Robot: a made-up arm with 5 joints.
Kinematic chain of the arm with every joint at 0, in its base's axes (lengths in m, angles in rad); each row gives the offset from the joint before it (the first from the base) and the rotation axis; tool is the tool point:
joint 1: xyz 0 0 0.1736 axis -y
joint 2: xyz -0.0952 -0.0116 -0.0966 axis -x
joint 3: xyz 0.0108 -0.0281 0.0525 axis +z
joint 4: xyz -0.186 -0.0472 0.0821 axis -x
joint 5: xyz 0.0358 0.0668 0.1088 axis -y
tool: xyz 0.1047 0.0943 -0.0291
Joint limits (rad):
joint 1: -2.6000..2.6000
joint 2: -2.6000..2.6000
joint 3: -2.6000..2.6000
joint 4: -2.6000..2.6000
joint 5: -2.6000..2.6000
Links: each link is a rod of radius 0.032 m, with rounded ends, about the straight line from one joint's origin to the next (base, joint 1, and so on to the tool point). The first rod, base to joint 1, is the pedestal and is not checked.
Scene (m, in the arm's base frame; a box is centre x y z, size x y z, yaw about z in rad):
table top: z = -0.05
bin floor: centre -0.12 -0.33 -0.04 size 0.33 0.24 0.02 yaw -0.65
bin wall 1: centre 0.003 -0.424 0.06 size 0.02 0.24 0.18 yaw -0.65
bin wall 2: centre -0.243 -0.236 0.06 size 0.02 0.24 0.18 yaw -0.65
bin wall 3: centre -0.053 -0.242 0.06 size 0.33 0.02 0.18 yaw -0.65
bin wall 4: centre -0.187 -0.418 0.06 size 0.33 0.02 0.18 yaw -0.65
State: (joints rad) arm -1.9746 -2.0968 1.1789 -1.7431 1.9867
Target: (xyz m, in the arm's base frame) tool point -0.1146 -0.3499 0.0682
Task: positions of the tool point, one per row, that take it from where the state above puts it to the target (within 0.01 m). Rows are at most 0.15 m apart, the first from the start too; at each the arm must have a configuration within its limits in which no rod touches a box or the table.
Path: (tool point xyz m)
1: -0.4386 -0.1763 0.2620
2: -0.3701 -0.2522 0.2670
3: -0.2871 -0.3076 0.2654
4: -0.1989 -0.3396 0.2577
5: -0.1146 -0.3499 0.2462
6: -0.1302 -0.3535 0.1837
7: -0.1297 -0.3531 0.1230
8: -0.1146 -0.3499 0.0682

